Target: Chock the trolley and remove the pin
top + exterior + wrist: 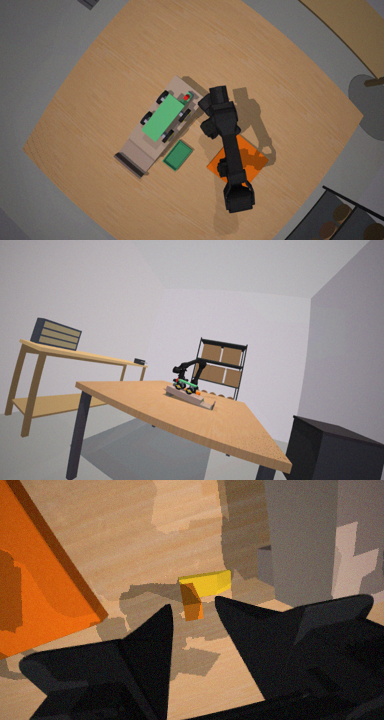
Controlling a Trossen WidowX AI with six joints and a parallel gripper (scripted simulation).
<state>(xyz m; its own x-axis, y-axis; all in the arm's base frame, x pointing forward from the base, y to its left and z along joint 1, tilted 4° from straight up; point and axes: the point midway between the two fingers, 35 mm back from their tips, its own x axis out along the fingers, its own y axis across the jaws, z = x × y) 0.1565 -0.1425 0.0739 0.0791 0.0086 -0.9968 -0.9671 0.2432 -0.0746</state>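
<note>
Now: gripper tip 3 cm above the yellow chock and 2 cm short of it. The rest, counted from my gripper tip: beige ramp 17 cm ahead, 12 cm to the left; then red-headed stop pin 14 cm ahead, 8 cm above, 1 cm to the left; then green-topped trolley 17 cm ahead, 12 cm to the left, 7 cm above.
</note>
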